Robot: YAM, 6 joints.
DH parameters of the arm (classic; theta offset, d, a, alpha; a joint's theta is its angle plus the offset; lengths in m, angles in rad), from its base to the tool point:
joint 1: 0 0.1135 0.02 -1.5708
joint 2: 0 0 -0.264 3.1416
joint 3: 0.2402 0 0.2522 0
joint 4: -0.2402 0 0.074 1.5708
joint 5: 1.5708 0 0 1.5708
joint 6: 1.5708 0.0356 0 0
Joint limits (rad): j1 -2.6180..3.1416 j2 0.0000..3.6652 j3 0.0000..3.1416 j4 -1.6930..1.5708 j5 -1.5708..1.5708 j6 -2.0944..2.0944
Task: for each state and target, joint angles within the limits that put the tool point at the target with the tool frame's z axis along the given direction. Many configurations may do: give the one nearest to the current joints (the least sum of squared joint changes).
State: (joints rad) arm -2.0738 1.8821 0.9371 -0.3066 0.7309 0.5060
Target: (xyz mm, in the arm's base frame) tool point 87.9 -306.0 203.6 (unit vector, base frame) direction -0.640 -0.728 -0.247
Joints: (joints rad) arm -1.1945 1.5703 0.7931 0.2674 1.0402 0.5060
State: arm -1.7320 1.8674 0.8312 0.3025 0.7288 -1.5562
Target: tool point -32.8 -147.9 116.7 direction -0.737 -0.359 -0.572
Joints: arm -1.6193 1.0348 0.1942 -0.1267 0.8024 -1.5562
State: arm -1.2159 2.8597 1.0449 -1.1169 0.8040 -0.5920
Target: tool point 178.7 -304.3 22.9 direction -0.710 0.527 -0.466
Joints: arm -1.0076 2.6521 1.7157 -1.6909 0.3248 -0.5920
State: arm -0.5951 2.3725 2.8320 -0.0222 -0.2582 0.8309
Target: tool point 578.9 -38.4 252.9 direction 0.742 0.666 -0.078
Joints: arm -0.1119 2.4932 2.2188 0.1572 -0.8400 0.8309
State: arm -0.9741 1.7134 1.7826 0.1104 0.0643 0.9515
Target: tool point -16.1 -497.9 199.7 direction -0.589 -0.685 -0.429
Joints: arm -1.5605 2.1773 1.6314 -0.0176 0.6384 0.9515
